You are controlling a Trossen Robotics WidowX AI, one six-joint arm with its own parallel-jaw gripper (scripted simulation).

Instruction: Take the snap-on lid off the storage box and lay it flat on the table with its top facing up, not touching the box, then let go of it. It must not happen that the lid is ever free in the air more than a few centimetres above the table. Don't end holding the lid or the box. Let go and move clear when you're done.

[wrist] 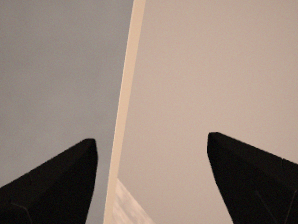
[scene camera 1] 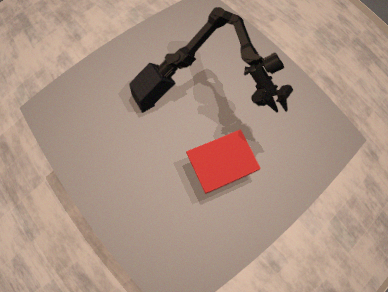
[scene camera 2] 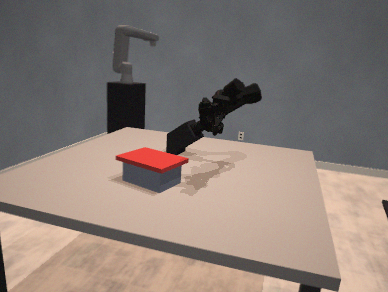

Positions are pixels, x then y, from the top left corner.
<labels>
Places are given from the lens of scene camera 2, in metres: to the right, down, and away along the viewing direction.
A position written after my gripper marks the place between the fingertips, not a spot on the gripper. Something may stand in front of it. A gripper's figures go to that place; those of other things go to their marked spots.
my gripper (scene camera 2: 215, 130): 0.08, -0.06, 1.19
red lid (scene camera 2: 154, 160): -0.16, 0.06, 1.28
</labels>
